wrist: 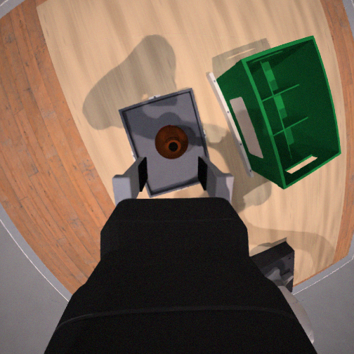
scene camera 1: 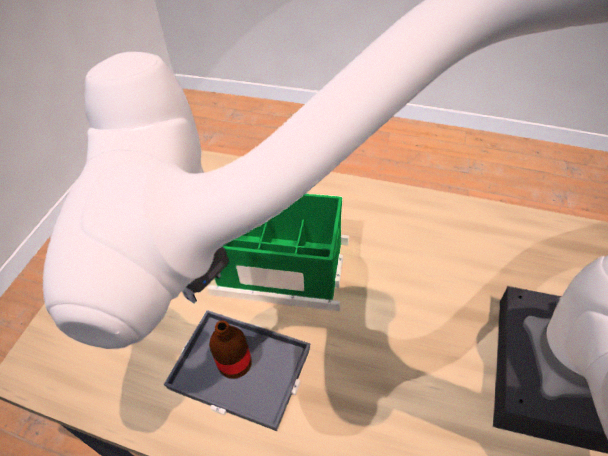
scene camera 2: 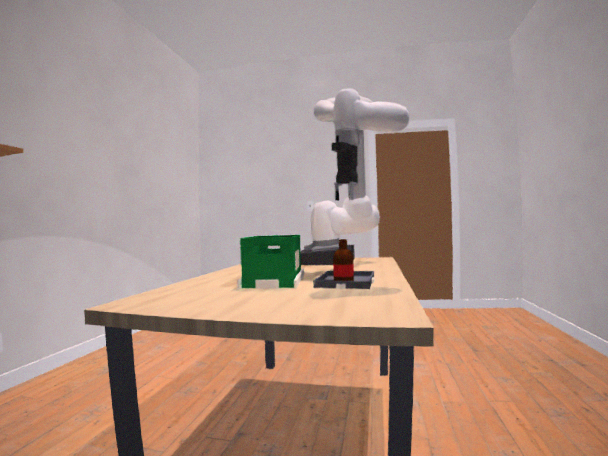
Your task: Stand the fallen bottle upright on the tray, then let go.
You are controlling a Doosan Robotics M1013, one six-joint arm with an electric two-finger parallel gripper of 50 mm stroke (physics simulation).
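Seen in the pictures: gripper, fingertip midpoint: [scene camera 1: 203, 286] [scene camera 2: 344, 200]; arm's base, link origin: [scene camera 1: 576, 358] [scene camera 2: 326, 249].
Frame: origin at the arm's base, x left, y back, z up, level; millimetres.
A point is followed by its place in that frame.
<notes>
The brown bottle [scene camera 1: 230, 350] {x 40, y -681, z 37 mm} [scene camera 2: 343, 267] {x 10, y -732, z -15 mm} [wrist: 167, 136] with a red label stands upright on the grey tray [scene camera 1: 265, 400] {x 92, y -617, z -72 mm} [scene camera 2: 325, 286] {x -58, y -789, z -71 mm} [wrist: 182, 102], inside its rim. In the wrist view its open mouth faces the camera. My gripper [scene camera 2: 344, 192] {x 22, y -699, z 225 mm} [wrist: 172, 167] is open and empty. It is high above the tray and apart from the bottle, with a wide gap in scene camera 2. In scene camera 1 the arm hides most of the gripper, and a dark finger part shows beside the wrist.
A green crate [scene camera 1: 320, 272] {x -145, y -520, z 53 mm} [scene camera 2: 267, 267] {x -256, y -761, z -5 mm} [wrist: 237, 84] with inner dividers stands beside the tray, with white strips along its base. The black robot base block [scene camera 1: 512, 360] {x 9, y -131, z -1 mm} [wrist: 274, 260] is farther along the wooden table [scene camera 1: 425, 225] {x -411, y -259, z -77 mm} [scene camera 2: 250, 315] {x -259, y -1114, z -77 mm}. The white arm reaches over the crate in scene camera 1.
</notes>
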